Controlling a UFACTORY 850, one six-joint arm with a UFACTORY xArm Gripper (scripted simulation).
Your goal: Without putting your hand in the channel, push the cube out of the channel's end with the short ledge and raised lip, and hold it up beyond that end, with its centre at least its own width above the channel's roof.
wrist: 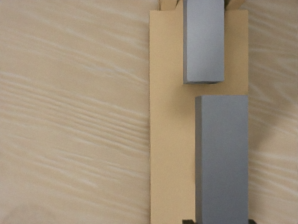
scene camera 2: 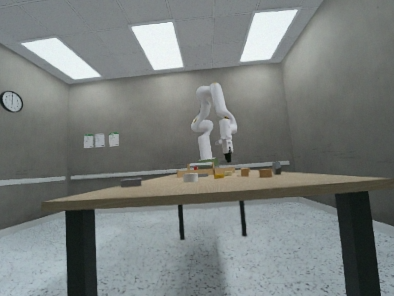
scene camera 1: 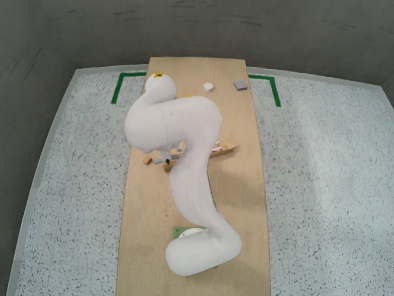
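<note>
I see a wooden channel [wrist: 171, 103].
</note>
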